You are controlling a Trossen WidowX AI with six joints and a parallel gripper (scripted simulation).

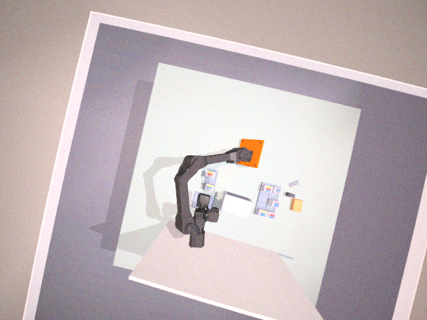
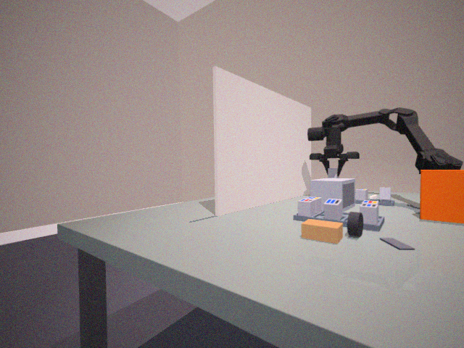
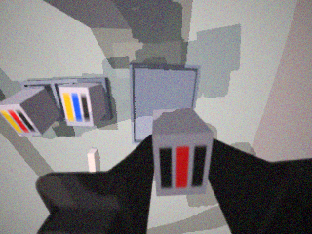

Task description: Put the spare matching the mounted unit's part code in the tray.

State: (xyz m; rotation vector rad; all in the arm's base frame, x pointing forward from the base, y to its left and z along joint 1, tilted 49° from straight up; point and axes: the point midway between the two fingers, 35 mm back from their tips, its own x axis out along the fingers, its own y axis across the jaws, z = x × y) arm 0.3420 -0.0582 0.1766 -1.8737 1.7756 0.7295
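Now: the lilac tray 100 mm below my gripper tip. Round my gripper tip: orange-tan block (140 mm behind, 550 mm to the left, 90 mm below); then tall white panel (180 mm ahead, 180 mm to the left, 120 mm above); then black wheel (190 mm behind, 500 mm to the left, 80 mm below).
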